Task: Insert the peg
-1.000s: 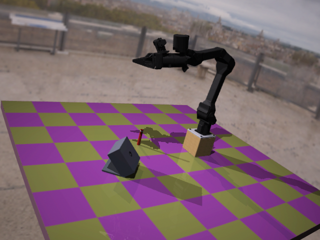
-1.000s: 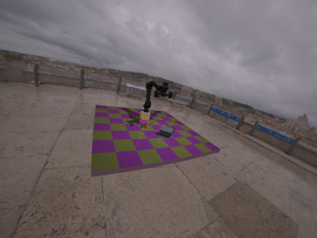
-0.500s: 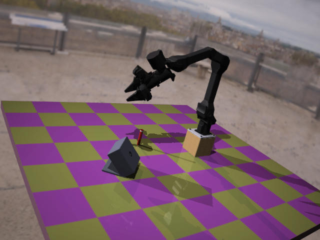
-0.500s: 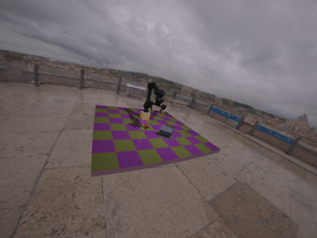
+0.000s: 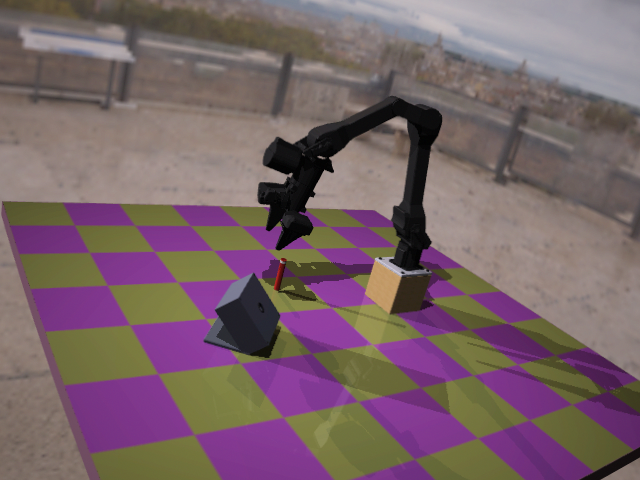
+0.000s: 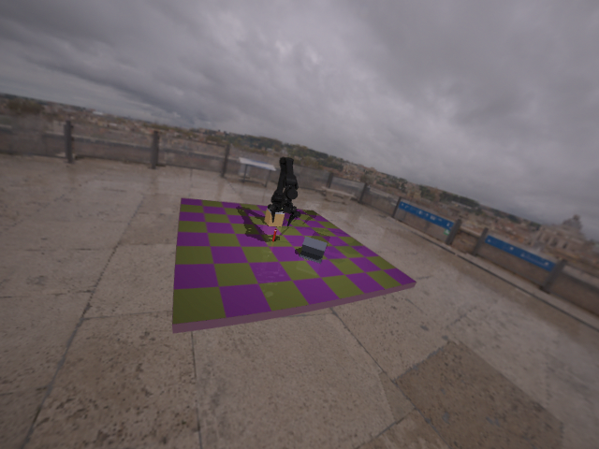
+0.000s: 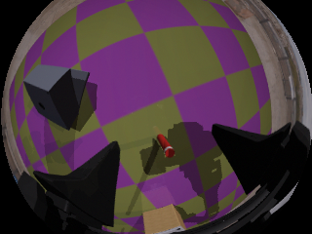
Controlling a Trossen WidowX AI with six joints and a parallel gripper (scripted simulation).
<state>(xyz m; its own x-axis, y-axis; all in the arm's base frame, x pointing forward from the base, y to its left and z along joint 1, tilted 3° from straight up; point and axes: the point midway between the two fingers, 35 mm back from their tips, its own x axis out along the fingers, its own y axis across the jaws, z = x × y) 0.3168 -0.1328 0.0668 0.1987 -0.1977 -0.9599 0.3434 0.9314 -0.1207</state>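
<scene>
My gripper tip is now 4 cm past the red peg and 7 cm above it. Round my gripper tip: sloped panel (15 cm ahead, 16 cm to the left, 8 cm below).
</scene>
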